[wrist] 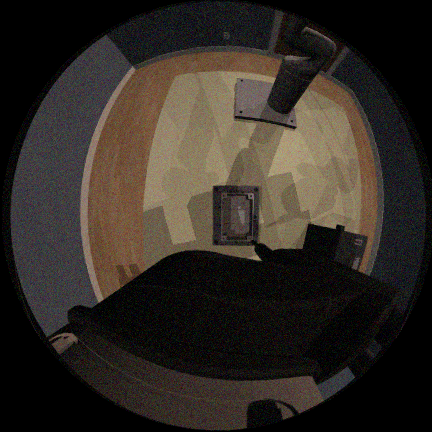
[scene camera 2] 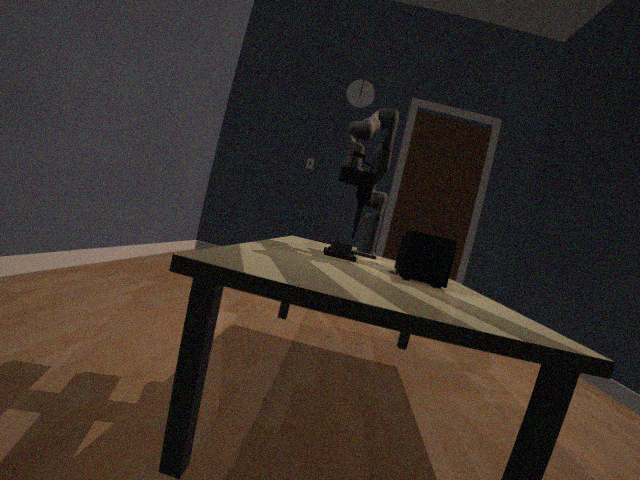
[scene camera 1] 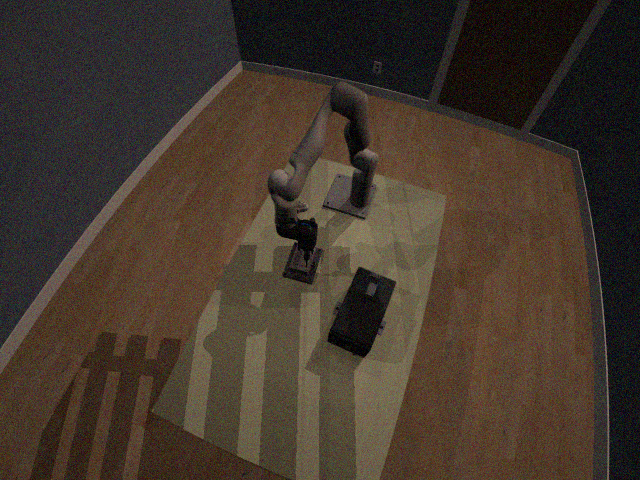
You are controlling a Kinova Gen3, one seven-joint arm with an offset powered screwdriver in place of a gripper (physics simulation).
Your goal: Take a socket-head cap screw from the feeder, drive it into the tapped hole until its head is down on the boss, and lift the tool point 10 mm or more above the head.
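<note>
The black powered screwdriver [scene camera 1: 307, 262] [scene camera 2: 354, 235] [wrist: 256, 244] points downward, its tip over the housing's near right part in scene camera 1. A small gap shows below the tip in scene camera 2. The tool has no fingers, and whether a screw sits on the tip is too dark and small to tell. The grey rectangular housing [scene camera 1: 298, 275] [scene camera 2: 338, 251] [wrist: 218, 216] lies on the table, open-topped with corner bosses. In the wrist view the tip is beside its lower right corner. The tapped hole and any screw head cannot be made out. The black feeder box [scene camera 1: 360, 311] [scene camera 2: 428, 259] [wrist: 321, 241] stands apart from the housing.
The pale table [scene camera 1: 385, 413] [scene camera 2: 330, 286] [wrist: 165, 135] carries the arm's grey base plate [scene camera 1: 338, 196] [wrist: 252, 102] behind the housing. Dark striped shadows cross the table. The feeder is a tall block to the right. A wall with a door [scene camera 1: 496, 56] [scene camera 2: 444, 180] stands behind.
</note>
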